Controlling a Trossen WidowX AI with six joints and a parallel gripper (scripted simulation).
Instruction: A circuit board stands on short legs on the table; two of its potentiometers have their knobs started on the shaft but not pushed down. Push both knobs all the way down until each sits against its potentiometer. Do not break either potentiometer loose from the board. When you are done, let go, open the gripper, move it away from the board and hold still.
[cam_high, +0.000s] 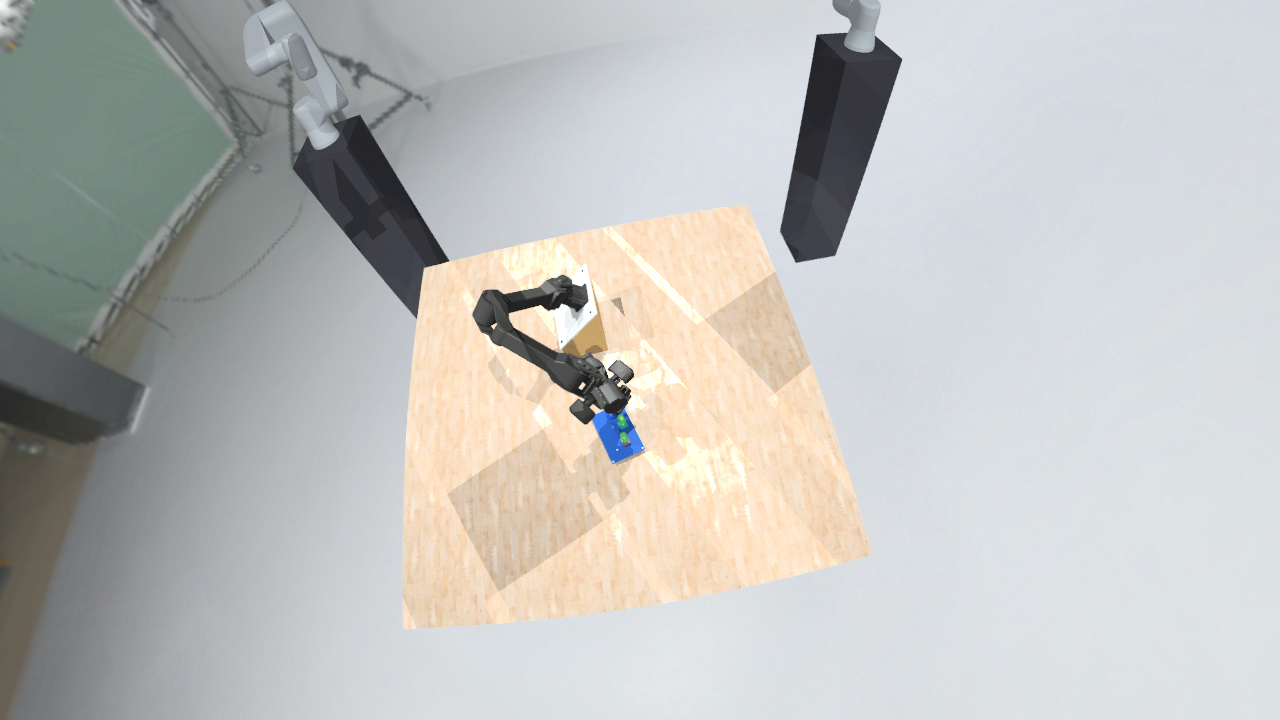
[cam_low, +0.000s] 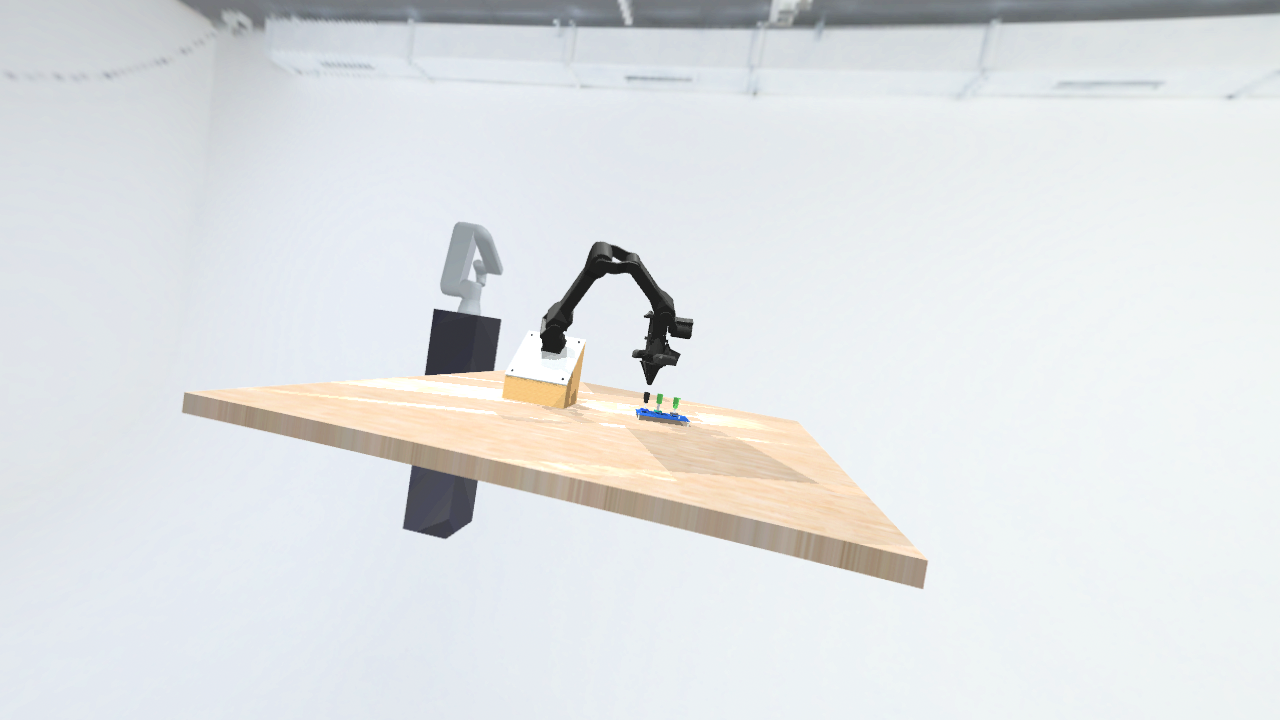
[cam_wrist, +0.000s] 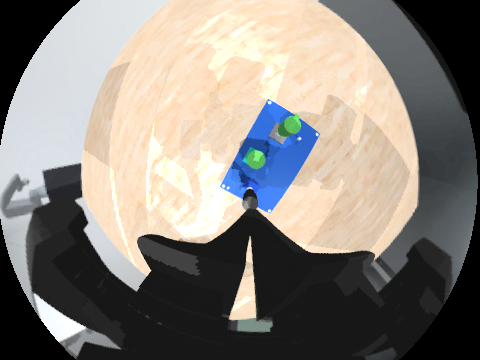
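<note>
The black knob lies 40 mm below my gripper tip. The rest, counted from my gripper tip: green knob: 90 mm ahead, 30 mm to the left, 40 mm below.
</note>
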